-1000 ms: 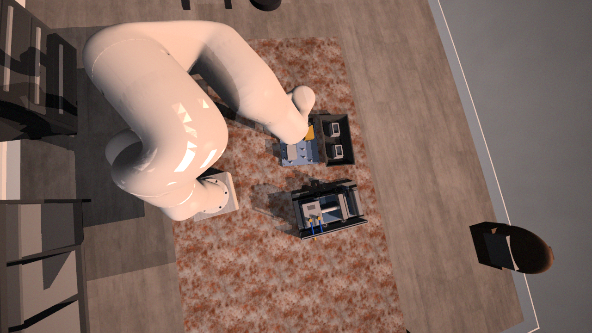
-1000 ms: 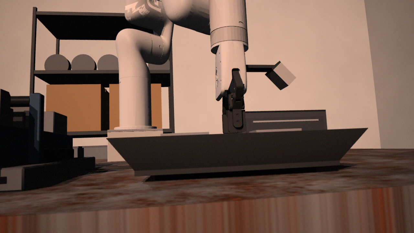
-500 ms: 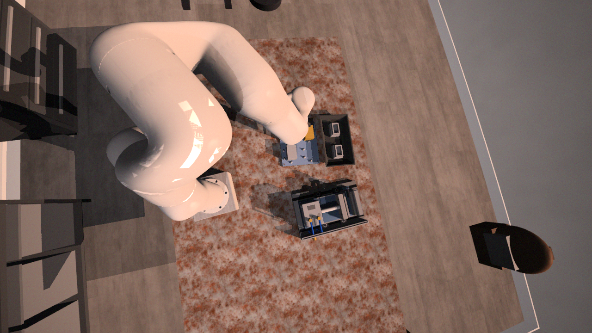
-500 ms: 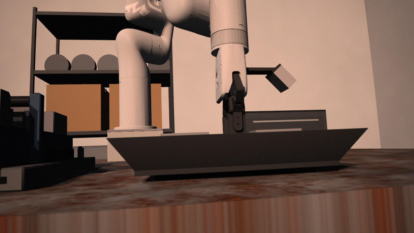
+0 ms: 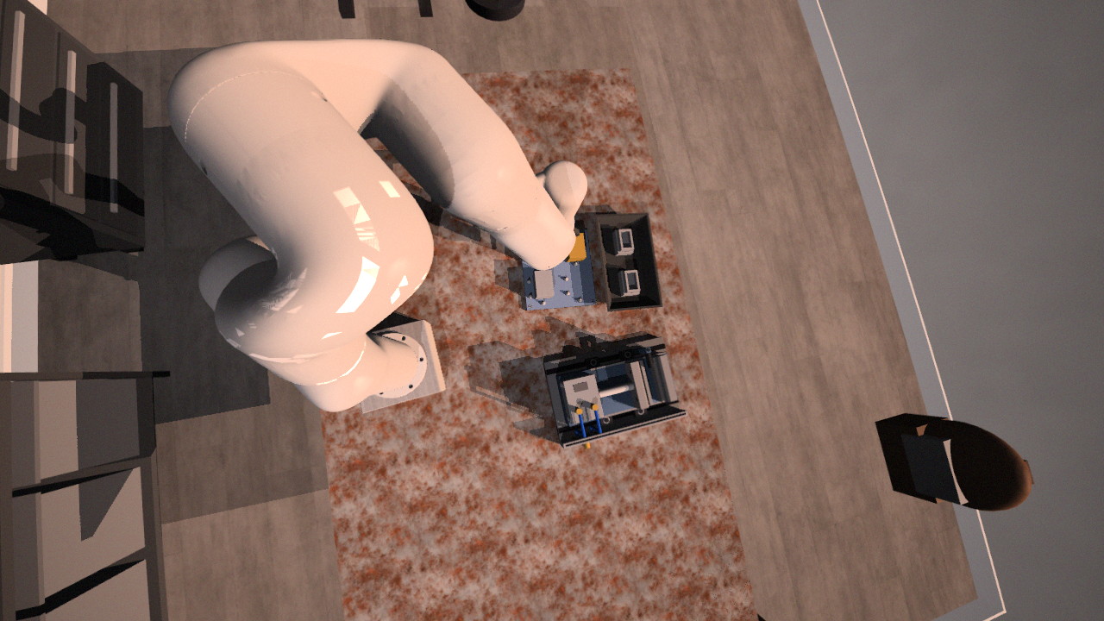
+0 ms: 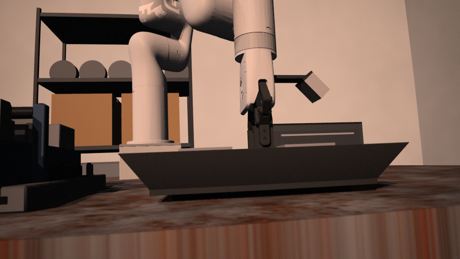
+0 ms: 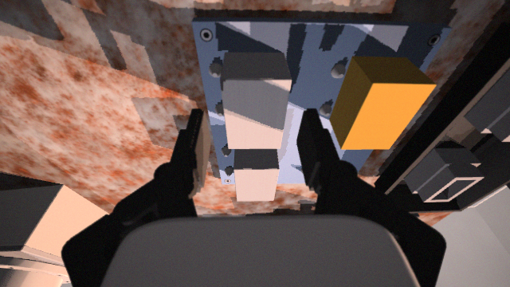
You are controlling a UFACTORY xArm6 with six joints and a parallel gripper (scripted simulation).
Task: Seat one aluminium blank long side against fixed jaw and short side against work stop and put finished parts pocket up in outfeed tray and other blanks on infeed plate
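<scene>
My gripper is now 90 mm short of the brass blank, 40 mm above it and 10 mm to the left of it. From my hand the other things lie so: vise piston rod (350 mm to the right, 90 mm ahead, 10 mm above); then vise body (350 mm to the right, 110 mm ahead, 30 mm below).
</scene>
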